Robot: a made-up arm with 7 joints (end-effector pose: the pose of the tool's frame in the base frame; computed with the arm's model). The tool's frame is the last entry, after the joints.
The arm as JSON. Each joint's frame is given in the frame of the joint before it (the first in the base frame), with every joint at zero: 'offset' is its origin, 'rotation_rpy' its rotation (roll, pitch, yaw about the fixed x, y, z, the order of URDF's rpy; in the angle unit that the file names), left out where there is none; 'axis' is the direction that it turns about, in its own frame. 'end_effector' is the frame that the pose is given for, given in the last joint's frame.
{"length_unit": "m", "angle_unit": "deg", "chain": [
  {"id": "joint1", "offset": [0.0, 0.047, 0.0], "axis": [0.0, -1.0, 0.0]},
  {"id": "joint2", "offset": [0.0, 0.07, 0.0], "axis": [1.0, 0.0, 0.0]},
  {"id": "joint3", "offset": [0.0, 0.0, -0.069], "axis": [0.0, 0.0, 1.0]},
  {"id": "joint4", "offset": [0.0, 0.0, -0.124], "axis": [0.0, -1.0, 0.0]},
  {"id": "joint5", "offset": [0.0, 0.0, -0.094], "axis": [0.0, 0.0, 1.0]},
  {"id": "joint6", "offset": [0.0, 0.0, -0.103], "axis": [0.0, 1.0, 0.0]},
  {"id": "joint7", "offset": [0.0, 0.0, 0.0], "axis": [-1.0, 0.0, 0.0]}
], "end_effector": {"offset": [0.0, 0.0, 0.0]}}
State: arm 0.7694 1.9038 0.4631 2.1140 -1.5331 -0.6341 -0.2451
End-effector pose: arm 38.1 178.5 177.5 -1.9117 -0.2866 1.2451
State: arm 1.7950 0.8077 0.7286 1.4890 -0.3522 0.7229 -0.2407
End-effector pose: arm 16.2 358.5 154.0 0.8738 -2.0604 1.8526
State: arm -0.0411 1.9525 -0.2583 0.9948 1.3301 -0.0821 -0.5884
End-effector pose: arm 162.6 411.4 66.1 1.4640 -1.3416 0.2762
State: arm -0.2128 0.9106 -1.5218 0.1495 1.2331 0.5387 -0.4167
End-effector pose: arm -53.7 405.3 -255.4 1.2068 0.7907 -0.3324
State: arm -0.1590 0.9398 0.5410 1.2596 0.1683 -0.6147 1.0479
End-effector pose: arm 147.4 378.5 -96.0 0.2702 -1.3337 -1.2441
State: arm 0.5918 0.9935 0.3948 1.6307 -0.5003 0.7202 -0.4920
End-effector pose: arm 170.5 310.1 71.8 2.0818 -1.2992 0.5854
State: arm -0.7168 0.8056 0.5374 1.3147 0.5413 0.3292 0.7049
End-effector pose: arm 59.1 359.8 -181.4 -0.0874 -0.6548 -0.0652
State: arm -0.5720 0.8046 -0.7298 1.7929 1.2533 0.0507 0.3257
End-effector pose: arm 14.3 136.0 -242.4 -1.0583 -0.4145 0.0947
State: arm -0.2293 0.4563 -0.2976 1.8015 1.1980 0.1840 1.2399
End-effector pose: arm 142.7 131.7 -195.1 -1.9398 -1.1751 -0.3986
